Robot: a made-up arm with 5 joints.
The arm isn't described. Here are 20 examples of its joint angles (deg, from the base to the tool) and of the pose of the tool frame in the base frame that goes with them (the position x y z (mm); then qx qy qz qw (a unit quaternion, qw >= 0)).
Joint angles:
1: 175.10 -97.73 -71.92 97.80 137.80
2: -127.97 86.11 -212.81 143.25 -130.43
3: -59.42 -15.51 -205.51 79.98 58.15
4: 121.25 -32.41 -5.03 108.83 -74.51
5: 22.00 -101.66 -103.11 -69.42 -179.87
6: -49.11 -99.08 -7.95 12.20 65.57
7: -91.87 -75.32 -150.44 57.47 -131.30
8: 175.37 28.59 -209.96 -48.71 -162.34
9: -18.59 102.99 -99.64 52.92 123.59
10: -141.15 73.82 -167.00 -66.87 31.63
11: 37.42 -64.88 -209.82 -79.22 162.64
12: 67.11 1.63 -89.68 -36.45 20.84
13: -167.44 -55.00 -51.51 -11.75 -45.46
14: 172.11 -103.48 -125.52 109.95 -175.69
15: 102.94 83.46 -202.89 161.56 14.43
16: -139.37 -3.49 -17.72 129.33 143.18
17: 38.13 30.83 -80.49 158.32 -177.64
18: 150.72 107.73 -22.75 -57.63 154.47
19: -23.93 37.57 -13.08 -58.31 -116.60
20: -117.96 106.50 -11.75 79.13 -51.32
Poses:
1: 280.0 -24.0 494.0 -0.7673 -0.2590 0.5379 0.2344
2: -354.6 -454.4 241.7 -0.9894 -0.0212 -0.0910 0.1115
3: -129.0 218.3 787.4 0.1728 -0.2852 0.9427 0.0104
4: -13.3 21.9 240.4 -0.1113 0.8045 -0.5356 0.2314
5: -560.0 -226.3 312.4 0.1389 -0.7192 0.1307 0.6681
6: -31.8 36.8 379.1 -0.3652 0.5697 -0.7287 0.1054
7: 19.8 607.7 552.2 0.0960 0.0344 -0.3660 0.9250
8: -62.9 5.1 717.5 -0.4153 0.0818 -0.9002 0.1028
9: 328.4 -110.5 -348.6 0.2858 -0.8342 -0.2871 0.3741
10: -465.2 -374.7 368.7 0.0109 -0.1729 0.5683 0.8044
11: -402.8 -308.2 209.2 0.4594 -0.8866 0.0092 0.0522
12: 147.6 349.7 663.7 -0.4282 -0.1829 -0.6369 0.6145
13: -28.2 -6.3 648.9 0.2488 -0.4487 -0.2431 0.8232
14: 563.1 -78.0 368.3 -0.5043 0.0539 0.8614 0.0269
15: -125.5 546.1 227.2 0.6684 0.6512 -0.1868 0.3071
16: -82.2 -70.5 259.2 -0.4579 -0.3672 -0.8092 0.0269
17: 309.8 243.2 274.0 0.1791 -0.5549 0.2811 0.7622
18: -62.7 35.2 -189.1 0.9711 -0.0318 0.2099 0.1088
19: 280.3 -124.4 102.6 0.6606 0.6921 0.0982 0.2738
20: 10.2 19.2 30.6 -0.0446 0.0293 0.0933 0.9942
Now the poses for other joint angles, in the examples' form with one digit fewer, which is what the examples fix.
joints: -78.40 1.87 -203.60 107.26 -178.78
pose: -1 7 813 0.435 0.522 -0.458 0.574
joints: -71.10 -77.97 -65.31 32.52 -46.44
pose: -55 161 642 0.555 -0.121 0.427 0.704
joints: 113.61 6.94 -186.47 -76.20 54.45
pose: 16 -36 742 0.534 0.303 -0.082 0.785
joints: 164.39 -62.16 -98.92 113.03 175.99
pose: 150 -42 659 -0.909 0.092 0.401 0.069
